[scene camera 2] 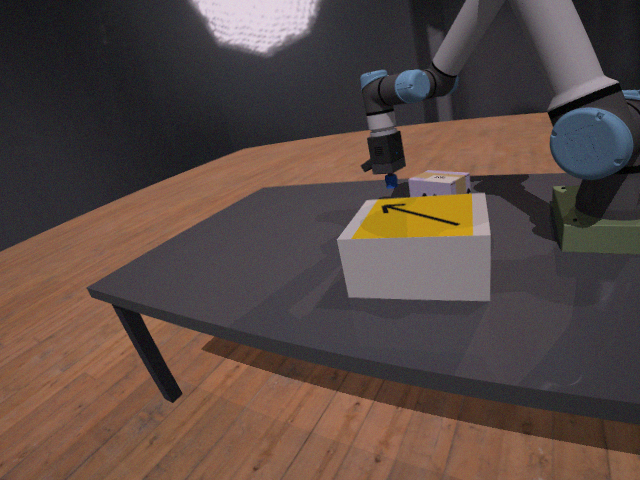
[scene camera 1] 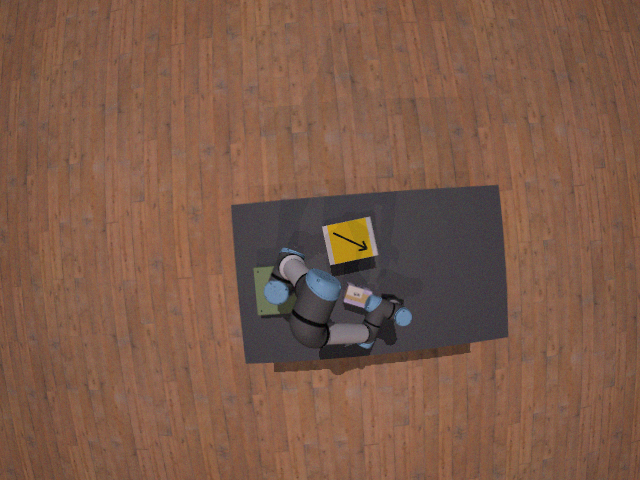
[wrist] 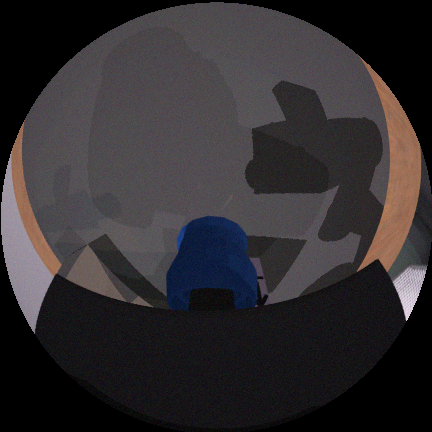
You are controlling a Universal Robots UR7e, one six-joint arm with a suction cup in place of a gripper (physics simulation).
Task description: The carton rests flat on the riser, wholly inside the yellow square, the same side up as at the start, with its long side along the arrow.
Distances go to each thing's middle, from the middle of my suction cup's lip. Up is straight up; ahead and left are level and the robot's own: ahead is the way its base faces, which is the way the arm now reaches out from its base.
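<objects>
Positions counted from my suction cup: the carton (scene camera 2: 429, 183) is 150 mm behind, 10 mm to the left and 30 mm below; the riser (scene camera 2: 434, 247) is 290 mm to the left, 220 mm behind and 30 mm below.
</objects>
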